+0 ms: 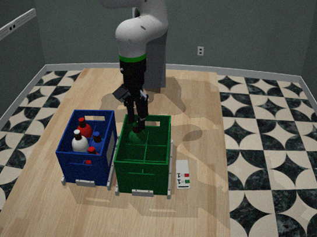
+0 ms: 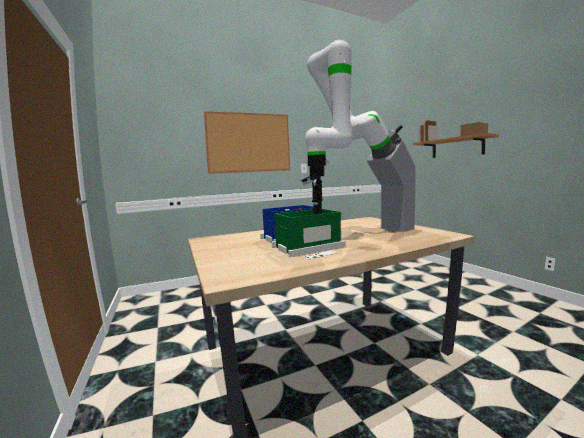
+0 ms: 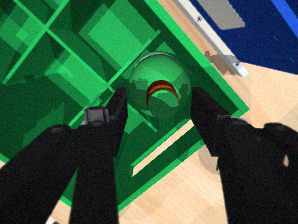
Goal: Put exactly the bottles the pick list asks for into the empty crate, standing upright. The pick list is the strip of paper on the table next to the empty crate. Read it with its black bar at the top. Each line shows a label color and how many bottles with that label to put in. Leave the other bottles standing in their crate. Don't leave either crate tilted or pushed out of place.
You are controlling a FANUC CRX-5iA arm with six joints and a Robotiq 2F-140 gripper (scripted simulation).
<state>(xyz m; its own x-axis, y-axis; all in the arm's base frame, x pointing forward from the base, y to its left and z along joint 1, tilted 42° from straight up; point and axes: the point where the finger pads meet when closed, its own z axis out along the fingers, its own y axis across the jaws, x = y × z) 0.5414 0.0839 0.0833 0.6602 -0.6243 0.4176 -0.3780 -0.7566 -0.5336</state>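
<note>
Now: hand 40 mm short of the red-label bottle, 240 mm to the left of it and 100 mm above it. The rest, counted from my hand: blue bottle 100 mm ahead, 130 mm to the right, 100 mm below; green bottle 100 mm below; green crate 70 mm ahead, 60 mm to the left, 100 mm below.
</note>
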